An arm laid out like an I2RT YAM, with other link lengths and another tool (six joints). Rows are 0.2 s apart.
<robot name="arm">
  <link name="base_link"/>
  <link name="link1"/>
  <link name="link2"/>
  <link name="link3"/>
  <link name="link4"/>
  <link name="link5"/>
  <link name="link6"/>
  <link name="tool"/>
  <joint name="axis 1" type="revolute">
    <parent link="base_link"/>
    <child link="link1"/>
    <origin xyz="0 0 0.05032" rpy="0 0 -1.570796"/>
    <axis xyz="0 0 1"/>
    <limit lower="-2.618" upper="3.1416"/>
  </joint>
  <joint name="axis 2" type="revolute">
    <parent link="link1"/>
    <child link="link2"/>
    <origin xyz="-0.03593 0.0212 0.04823" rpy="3.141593 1.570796 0"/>
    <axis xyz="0 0 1"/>
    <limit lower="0" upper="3.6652"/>
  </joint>
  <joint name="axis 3" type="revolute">
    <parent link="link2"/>
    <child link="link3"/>
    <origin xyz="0 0.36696 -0.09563" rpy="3.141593 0 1.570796"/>
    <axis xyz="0 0 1"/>
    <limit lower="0" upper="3.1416"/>
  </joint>
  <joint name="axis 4" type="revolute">
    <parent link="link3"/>
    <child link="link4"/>
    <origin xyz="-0.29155 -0.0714 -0.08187" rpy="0 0 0"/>
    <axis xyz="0 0 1"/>
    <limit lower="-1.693" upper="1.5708"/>
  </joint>
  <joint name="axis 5" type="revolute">
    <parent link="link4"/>
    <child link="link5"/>
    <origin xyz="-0.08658 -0.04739 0.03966" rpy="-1.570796 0 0"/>
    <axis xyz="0 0 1"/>
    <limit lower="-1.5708" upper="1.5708"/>
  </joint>
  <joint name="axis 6" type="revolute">
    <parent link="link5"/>
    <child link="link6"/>
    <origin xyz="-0.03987 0 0.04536" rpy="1.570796 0 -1.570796"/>
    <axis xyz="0 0 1"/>
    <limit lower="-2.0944" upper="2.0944"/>
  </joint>
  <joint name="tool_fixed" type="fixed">
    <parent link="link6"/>
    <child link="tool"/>
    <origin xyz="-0.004 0.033 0.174" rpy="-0.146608 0 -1.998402"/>
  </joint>
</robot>
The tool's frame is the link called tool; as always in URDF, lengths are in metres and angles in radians.
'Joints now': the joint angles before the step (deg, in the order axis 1, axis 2, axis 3, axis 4, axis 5, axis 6). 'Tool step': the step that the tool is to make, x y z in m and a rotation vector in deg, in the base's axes. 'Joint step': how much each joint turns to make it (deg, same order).
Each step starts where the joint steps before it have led.
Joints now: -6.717 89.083 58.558 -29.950 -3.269 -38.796
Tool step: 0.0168 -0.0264 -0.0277 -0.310 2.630 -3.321
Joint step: -2.681 6.420 2.220 1.651 0.898 0.245
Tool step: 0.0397 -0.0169 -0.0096 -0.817 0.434 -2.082
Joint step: -0.609 7.082 6.653 0.165 1.449 0.918
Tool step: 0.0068 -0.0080 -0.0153 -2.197 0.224 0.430
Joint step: 0.080 2.038 -0.695 2.893 1.809 -1.305
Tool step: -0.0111 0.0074 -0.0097 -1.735 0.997 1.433
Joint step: 1.409 -0.785 -2.976 1.511 1.664 -0.858
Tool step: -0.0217 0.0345 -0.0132 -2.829 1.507 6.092
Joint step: 5.013 -2.530 -6.048 2.461 2.209 -2.264
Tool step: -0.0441 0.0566 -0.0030 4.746 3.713 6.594
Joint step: 4.933 -4.950 -4.801 -3.961 -4.952 0.314
